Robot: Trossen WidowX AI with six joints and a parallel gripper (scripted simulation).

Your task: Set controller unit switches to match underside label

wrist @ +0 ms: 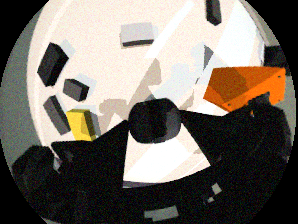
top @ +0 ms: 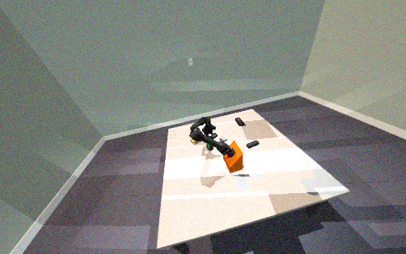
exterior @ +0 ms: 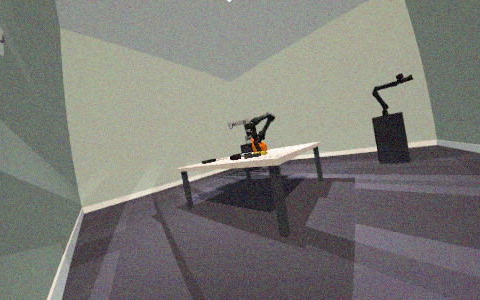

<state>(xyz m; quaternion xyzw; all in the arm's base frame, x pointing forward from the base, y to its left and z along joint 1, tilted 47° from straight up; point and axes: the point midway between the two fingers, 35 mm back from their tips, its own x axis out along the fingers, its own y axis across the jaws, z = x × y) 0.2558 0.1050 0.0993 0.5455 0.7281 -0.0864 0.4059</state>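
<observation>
The grey box lies 150 mm to the right of my gripper tip, 110 mm below it and 90 mm ahead of it. From my gripper tip the other things lie so: yellow block 180 mm ahead, 160 mm to the left, 110 mm below.
</observation>
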